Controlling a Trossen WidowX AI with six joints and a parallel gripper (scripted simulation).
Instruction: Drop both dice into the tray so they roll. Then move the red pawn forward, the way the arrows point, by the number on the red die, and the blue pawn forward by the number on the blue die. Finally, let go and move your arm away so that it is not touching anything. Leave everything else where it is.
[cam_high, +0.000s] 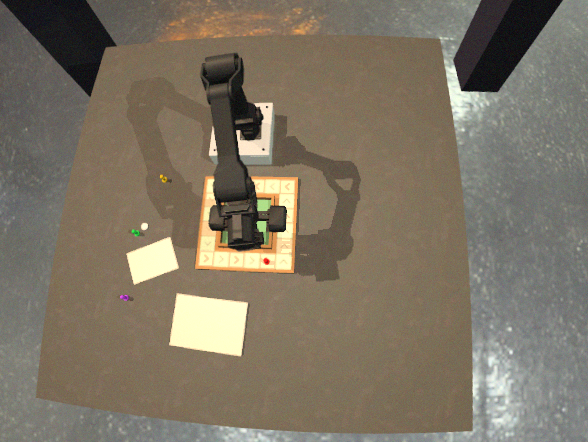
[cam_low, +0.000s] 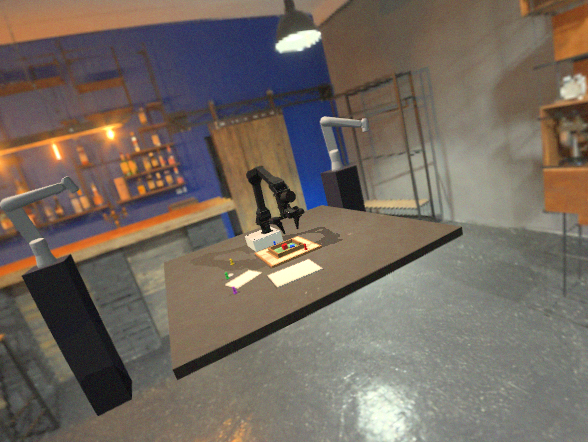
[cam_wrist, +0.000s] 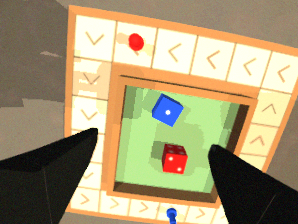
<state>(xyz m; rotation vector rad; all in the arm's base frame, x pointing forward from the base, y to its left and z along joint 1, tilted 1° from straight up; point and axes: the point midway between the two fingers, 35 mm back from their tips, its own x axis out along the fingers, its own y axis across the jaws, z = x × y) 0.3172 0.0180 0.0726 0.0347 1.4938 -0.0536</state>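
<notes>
The red pawn lies 7 cm ahead of my gripper tip, 2 cm to the left of it and 8 cm below it. From my gripper tip the other things lie so: yellow pawn 20 cm behind, 31 cm to the right, 10 cm below; green tray 5 cm behind, 3 cm to the right, 10 cm below; blue pawn 17 cm behind, 5 cm to the right, 8 cm below.
</notes>
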